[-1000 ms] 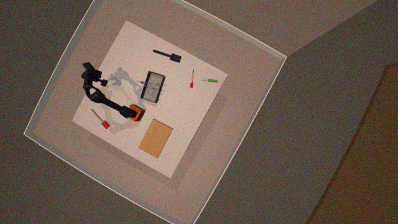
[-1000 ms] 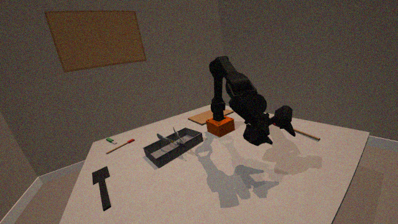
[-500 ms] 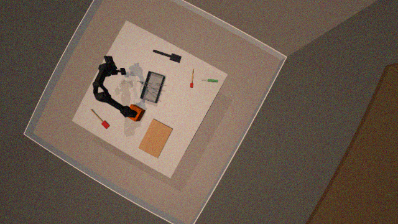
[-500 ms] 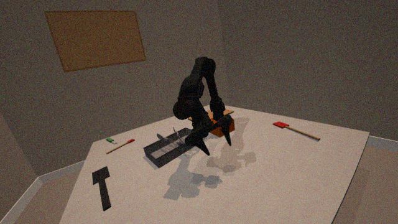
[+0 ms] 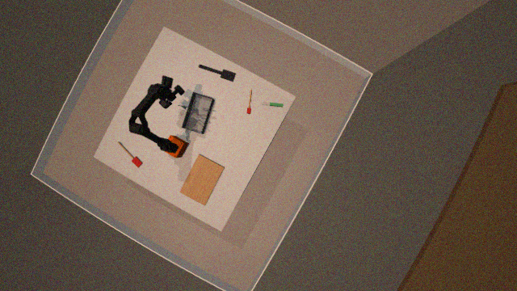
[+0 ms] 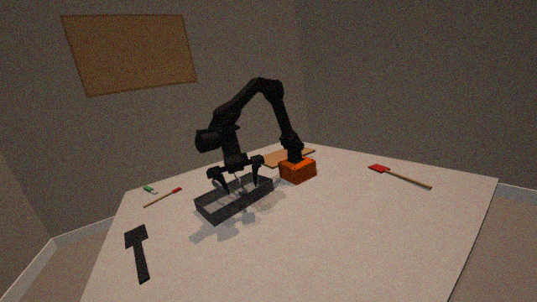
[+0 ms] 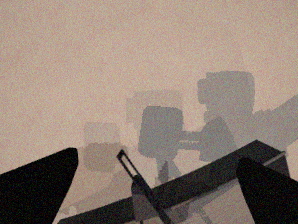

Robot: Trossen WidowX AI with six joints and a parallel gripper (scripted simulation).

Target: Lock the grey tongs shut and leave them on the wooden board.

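My gripper tip is 16 cm to the left of the roasting tin, 9 cm above it and 2 cm past it. Also, from my gripper tip: red-headed spatula (61 cm behind, 19 cm to the left, 11 cm below); then red-tipped stick (49 cm to the right, 25 cm ahead, 11 cm below); then black spatula (37 cm ahead, 13 cm to the right, 12 cm below).
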